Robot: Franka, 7 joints.
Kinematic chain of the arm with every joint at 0, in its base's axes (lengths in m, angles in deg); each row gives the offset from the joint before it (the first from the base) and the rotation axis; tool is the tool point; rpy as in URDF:
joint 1: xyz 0 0 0.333 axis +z
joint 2: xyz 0 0 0 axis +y
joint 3: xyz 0 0 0.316 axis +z
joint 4: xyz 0.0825 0 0 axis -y
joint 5: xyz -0.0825 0 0.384 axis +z
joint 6: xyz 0 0 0 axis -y
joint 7: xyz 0.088 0 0 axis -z
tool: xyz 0 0 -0.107 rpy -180 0 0
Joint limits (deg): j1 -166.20..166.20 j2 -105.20..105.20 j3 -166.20..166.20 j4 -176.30..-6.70 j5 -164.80..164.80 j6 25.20..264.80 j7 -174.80..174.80
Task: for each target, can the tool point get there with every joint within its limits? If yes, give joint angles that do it. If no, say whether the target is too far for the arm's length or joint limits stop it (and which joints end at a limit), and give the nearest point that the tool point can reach.
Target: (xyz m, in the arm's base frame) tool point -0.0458 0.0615 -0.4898
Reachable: no: joint limits stop it (at a limit: joint 2) | nearest point -0.0744 0.1000 -0.3365 | short by 0.161 m
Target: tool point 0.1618 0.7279 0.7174
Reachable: yes | joints 46.19 57.27 89.15 -42.96 -47.80 131.92 -19.27
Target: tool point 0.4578 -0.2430 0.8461
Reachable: yes | joints -123.03 -12.93 95.11 -79.17 76.19 200.04 -45.32
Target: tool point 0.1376 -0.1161 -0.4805
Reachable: no: joint limits stop it (at a limit: joint 2) | nearest point 0.1529 -0.1290 -0.3542 | short by 0.128 m
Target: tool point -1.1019 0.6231 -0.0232
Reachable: no: too far | nearest point -0.7188 0.4065 0.1006 | short by 0.457 m
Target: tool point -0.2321 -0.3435 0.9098
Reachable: yes | joints 66.73 -22.94 100.12 -19.49 -80.21 240.86 -107.45
